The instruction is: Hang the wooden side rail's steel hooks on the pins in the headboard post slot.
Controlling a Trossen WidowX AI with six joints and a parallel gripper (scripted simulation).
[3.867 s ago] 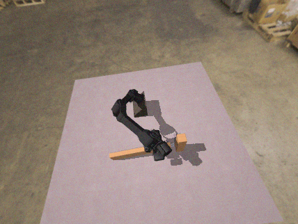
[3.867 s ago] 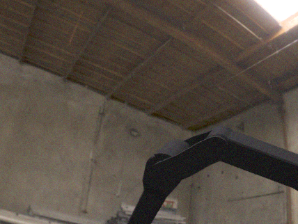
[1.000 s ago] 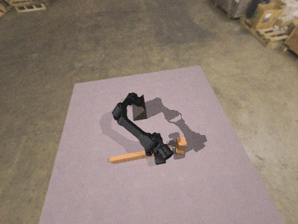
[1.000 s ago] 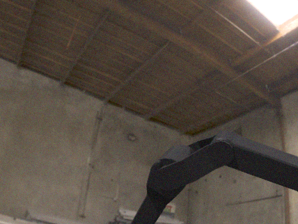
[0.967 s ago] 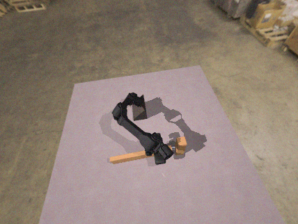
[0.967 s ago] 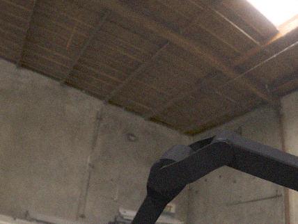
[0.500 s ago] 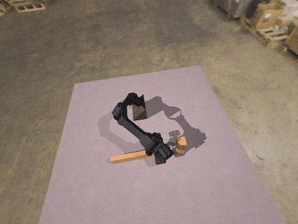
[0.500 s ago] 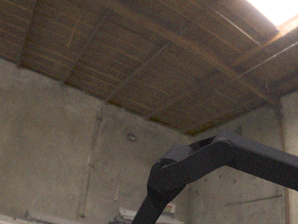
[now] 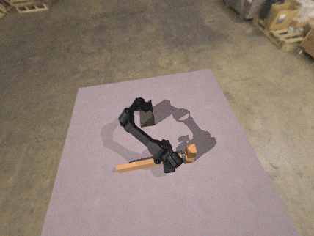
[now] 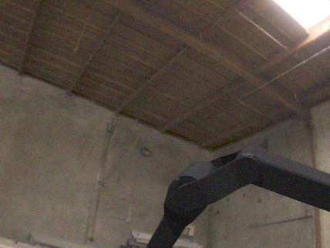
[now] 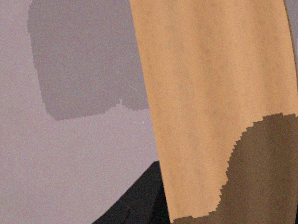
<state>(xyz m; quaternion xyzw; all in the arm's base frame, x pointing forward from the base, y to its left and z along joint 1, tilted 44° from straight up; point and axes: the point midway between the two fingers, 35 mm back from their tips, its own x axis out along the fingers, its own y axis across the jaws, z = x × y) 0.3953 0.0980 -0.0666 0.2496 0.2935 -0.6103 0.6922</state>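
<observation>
Right now my gripper tip is 1 cm past the headboard post, 14 cm to the right of it and 4 cm below it.
</observation>
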